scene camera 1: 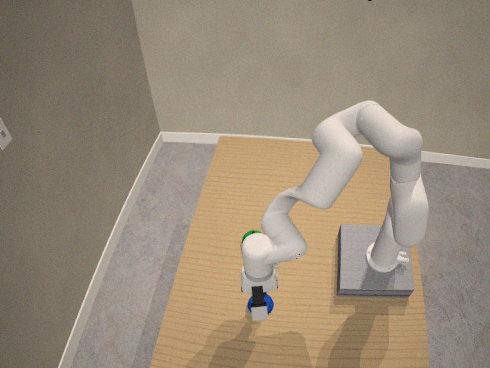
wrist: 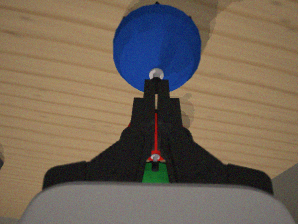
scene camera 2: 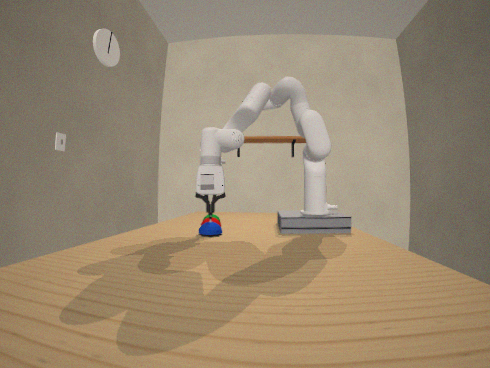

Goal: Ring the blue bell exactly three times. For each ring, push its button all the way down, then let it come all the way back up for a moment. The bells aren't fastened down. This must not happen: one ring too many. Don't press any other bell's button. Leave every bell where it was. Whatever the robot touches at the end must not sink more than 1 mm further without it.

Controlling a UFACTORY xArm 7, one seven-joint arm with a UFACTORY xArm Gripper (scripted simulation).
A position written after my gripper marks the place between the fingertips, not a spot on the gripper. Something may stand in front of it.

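Observation:
My gripper [scene camera 2: 210, 214] is visible to me in scene camera 2, while scene camera 1 gives me the gripper [scene camera 1: 260, 297] too, and so does the wrist view, where I find the gripper [wrist: 156, 95]. I also see a blue bell [wrist: 170, 45].

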